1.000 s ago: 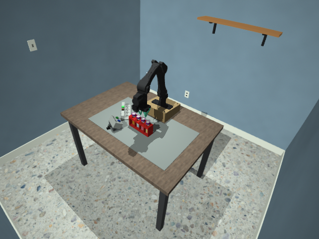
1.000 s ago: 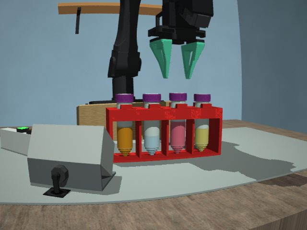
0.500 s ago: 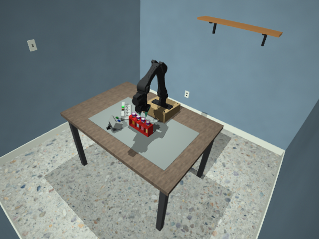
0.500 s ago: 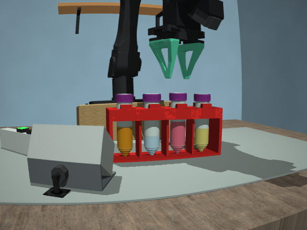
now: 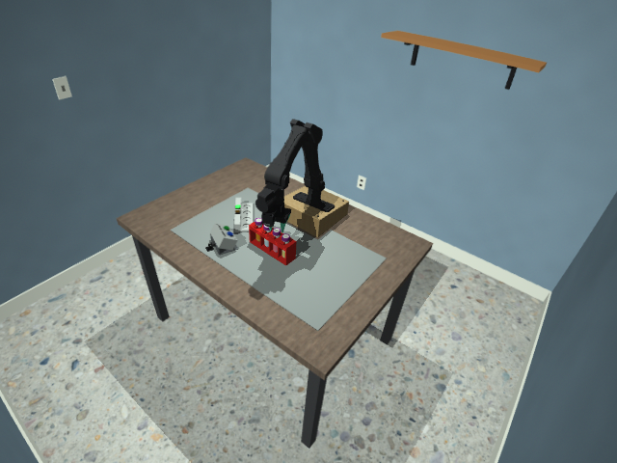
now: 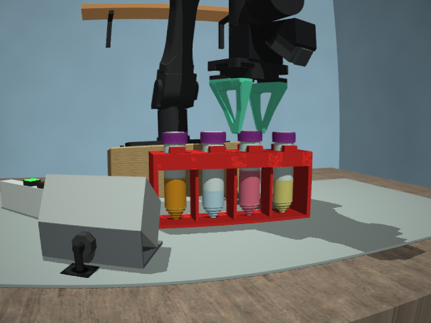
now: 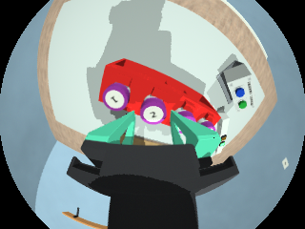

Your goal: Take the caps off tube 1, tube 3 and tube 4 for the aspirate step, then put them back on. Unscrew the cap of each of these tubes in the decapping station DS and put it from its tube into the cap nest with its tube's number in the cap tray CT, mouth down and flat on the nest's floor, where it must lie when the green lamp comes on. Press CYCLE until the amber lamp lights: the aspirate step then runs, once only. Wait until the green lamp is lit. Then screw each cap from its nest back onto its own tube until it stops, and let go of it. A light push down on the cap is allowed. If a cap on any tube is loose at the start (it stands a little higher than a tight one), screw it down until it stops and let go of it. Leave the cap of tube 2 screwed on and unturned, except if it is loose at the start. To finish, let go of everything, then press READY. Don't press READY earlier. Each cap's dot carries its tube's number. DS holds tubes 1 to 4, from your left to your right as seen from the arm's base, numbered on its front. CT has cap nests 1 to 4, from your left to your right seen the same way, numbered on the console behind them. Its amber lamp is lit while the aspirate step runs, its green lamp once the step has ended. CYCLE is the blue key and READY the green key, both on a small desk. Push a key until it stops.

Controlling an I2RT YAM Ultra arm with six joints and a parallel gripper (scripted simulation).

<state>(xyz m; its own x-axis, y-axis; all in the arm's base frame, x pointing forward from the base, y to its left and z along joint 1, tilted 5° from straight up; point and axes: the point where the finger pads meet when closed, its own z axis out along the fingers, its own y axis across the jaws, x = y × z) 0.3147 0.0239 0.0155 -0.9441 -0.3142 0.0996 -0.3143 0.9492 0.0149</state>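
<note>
Now: hand 230 mm to the left of the green key, 70 mm short of it and 60 mm above it. Round my hand: grey key desk: 210 mm to the right, 90 mm ahead, 70 mm below; then blue key: 180 mm to the right, 90 mm ahead, 60 mm below.
</note>
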